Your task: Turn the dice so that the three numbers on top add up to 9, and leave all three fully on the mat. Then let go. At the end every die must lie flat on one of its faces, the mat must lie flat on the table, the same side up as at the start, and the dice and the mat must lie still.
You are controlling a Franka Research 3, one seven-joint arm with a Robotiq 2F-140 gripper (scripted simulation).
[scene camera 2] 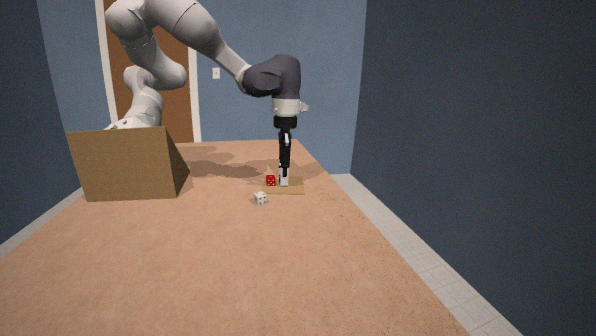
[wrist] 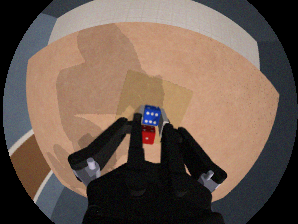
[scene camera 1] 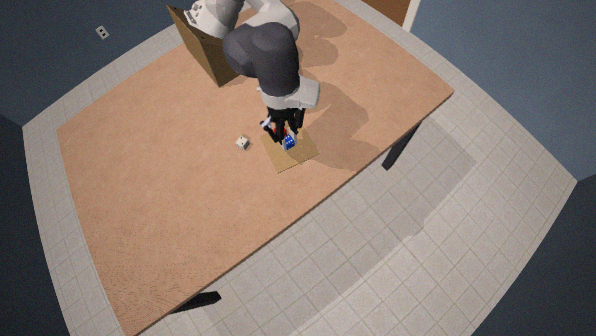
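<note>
Scene camera 1: my gripper [scene camera 1: 288,144], a tan mat [scene camera 1: 305,149]. Scene camera 2: gripper [scene camera 2: 283,182]. Wrist view: gripper [wrist: 151,113], tan mat [wrist: 139,89].
</note>
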